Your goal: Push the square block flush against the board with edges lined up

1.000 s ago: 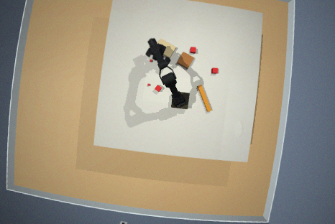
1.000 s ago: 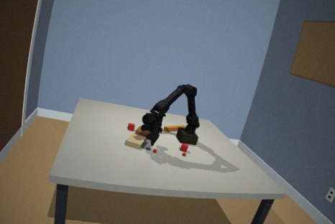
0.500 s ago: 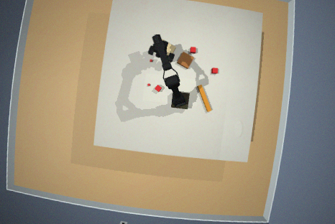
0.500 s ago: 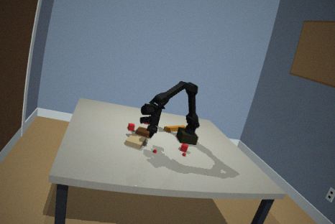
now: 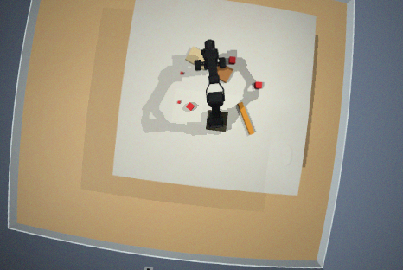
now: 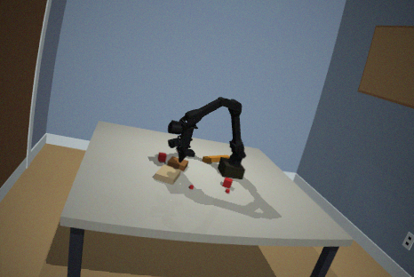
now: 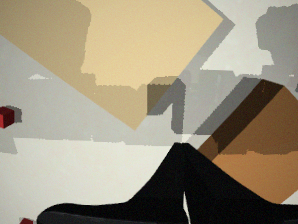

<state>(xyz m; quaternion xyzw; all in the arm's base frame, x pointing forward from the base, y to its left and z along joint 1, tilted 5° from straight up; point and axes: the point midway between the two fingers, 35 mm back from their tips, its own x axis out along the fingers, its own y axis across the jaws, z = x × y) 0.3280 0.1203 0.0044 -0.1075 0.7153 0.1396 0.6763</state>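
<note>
Now: the square brown block 100 mm to the right of my gripper tip and 50 mm below it. Also, from my gripper tip: orange board: 320 mm to the right, 260 mm behind, 50 mm below; cream board: 80 mm to the left, 50 mm below, 50 mm ahead.
</note>
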